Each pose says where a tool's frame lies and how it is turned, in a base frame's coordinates. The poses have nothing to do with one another.
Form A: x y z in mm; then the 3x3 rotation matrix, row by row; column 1 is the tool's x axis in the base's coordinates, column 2 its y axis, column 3 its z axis. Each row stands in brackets.
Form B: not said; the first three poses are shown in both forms.
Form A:
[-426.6, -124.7, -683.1], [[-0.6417, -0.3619, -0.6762], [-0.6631, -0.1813, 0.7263], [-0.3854, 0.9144, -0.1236]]
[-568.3, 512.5, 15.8], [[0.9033, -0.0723, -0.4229], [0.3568, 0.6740, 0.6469], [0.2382, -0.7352, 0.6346]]
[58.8, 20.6, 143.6], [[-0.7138, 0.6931, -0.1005], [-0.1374, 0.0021, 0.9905], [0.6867, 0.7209, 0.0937]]
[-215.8, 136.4, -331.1], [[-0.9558, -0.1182, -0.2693], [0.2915, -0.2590, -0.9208], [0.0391, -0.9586, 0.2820]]
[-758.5, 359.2, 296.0], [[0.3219, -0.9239, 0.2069], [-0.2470, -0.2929, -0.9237], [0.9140, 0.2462, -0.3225]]
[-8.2, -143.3, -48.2], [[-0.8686, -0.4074, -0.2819], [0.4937, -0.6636, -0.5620], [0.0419, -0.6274, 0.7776]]
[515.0, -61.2, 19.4], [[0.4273, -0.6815, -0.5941], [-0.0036, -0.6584, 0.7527], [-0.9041, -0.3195, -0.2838]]
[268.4, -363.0, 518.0], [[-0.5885, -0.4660, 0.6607], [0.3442, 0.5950, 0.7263], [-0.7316, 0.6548, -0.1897]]
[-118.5, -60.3, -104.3], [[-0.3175, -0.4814, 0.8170], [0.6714, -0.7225, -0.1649], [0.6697, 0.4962, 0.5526]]
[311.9, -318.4, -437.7], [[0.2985, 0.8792, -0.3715], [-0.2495, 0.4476, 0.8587], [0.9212, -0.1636, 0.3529]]
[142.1, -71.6, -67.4], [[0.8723, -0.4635, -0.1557], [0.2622, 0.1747, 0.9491], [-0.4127, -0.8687, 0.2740]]
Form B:
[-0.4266, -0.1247, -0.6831], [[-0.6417, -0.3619, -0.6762], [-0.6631, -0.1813, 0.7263], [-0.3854, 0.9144, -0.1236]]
[-0.5683, 0.5125, 0.0158], [[0.9033, -0.0723, -0.4229], [0.3568, 0.6740, 0.6469], [0.2382, -0.7352, 0.6346]]
[0.0588, 0.0206, 0.1436], [[-0.7138, 0.6931, -0.1005], [-0.1374, 0.0021, 0.9905], [0.6867, 0.7209, 0.0937]]
[-0.2158, 0.1364, -0.3311], [[-0.9558, -0.1182, -0.2693], [0.2915, -0.2590, -0.9208], [0.0391, -0.9586, 0.2820]]
[-0.7585, 0.3592, 0.2960], [[0.3219, -0.9239, 0.2069], [-0.2470, -0.2929, -0.9237], [0.9140, 0.2462, -0.3225]]
[-0.0082, -0.1433, -0.0482], [[-0.8686, -0.4074, -0.2819], [0.4937, -0.6636, -0.5620], [0.0419, -0.6274, 0.7776]]
[0.5150, -0.0612, 0.0194], [[0.4273, -0.6815, -0.5941], [-0.0036, -0.6584, 0.7527], [-0.9041, -0.3195, -0.2838]]
[0.2684, -0.3630, 0.5180], [[-0.5885, -0.4660, 0.6607], [0.3442, 0.5950, 0.7263], [-0.7316, 0.6548, -0.1897]]
[-0.1185, -0.0603, -0.1043], [[-0.3175, -0.4814, 0.8170], [0.6714, -0.7225, -0.1649], [0.6697, 0.4962, 0.5526]]
[0.3119, -0.3184, -0.4377], [[0.2985, 0.8792, -0.3715], [-0.2495, 0.4476, 0.8587], [0.9212, -0.1636, 0.3529]]
[0.1421, -0.0716, -0.0674], [[0.8723, -0.4635, -0.1557], [0.2622, 0.1747, 0.9491], [-0.4127, -0.8687, 0.2740]]

